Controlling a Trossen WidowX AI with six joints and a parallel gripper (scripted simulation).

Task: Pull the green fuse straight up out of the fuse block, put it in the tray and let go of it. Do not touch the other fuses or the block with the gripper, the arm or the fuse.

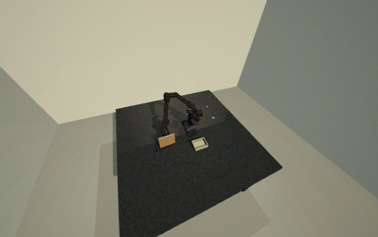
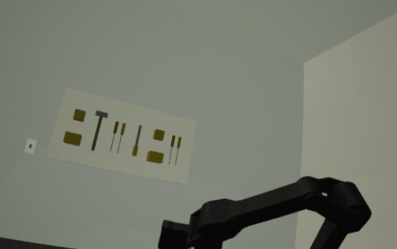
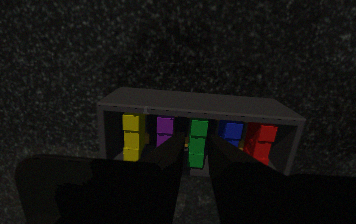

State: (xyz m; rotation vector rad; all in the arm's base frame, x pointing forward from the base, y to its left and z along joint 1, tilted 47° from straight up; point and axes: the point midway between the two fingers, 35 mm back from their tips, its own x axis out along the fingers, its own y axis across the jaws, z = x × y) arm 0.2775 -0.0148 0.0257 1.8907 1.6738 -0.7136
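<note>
Now: the blue fuse 20 mm behind my gripper tip and 10 mm below it. From my gripper tip the other things lie so: purple fuse 20 mm ahead, 10 mm below; yellow fuse 40 mm ahead, 10 mm below; green fuse 10 mm below.
</note>
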